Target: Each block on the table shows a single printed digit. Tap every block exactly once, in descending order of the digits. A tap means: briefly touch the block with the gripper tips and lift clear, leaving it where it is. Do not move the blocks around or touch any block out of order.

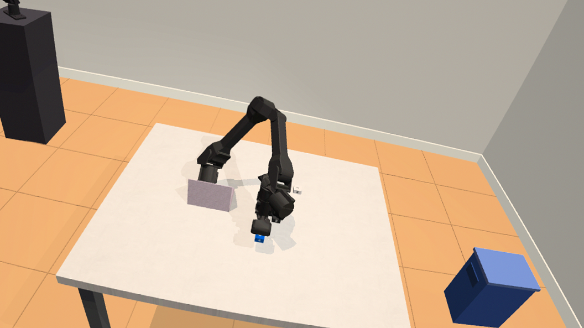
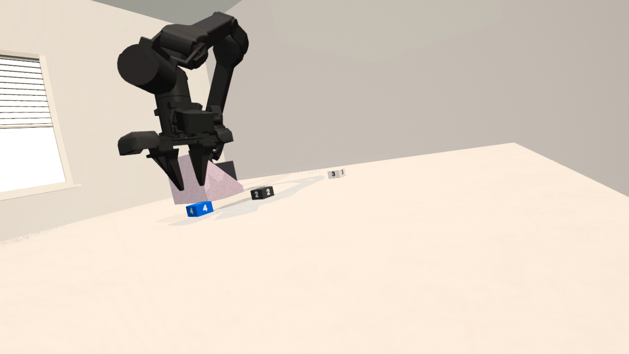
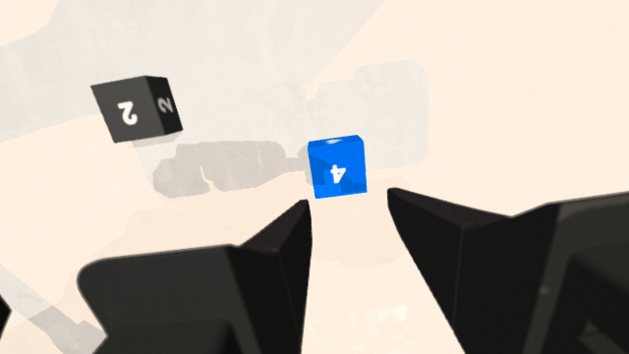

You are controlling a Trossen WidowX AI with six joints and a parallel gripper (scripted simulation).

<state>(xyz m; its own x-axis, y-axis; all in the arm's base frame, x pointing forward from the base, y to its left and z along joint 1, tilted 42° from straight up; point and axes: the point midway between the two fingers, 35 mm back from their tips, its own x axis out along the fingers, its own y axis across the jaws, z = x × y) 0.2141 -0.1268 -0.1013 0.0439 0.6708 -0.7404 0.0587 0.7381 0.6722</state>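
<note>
Now: gripper tip 10 mm short of the blue block marked 4 and 40 mm above it. Round my gripper tip: pale grey block marked 3: 150 mm ahead, 290 mm to the left, 40 mm below; then black block marked 2: 60 mm ahead, 110 mm to the left, 40 mm below.
</note>
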